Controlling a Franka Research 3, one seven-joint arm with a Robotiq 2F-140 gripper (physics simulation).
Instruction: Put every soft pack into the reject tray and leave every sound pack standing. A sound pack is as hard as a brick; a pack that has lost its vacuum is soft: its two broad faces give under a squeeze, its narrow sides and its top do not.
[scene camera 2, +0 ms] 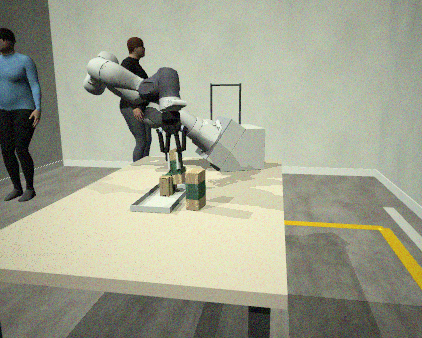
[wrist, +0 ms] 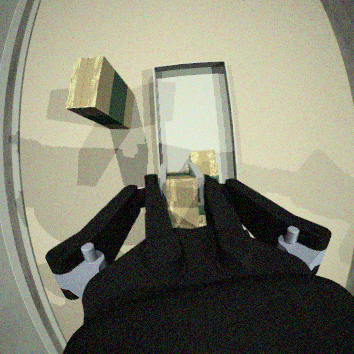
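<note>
There's my gripper, which I can see in the wrist view as well, and there's a reject tray that I can see too.
</note>
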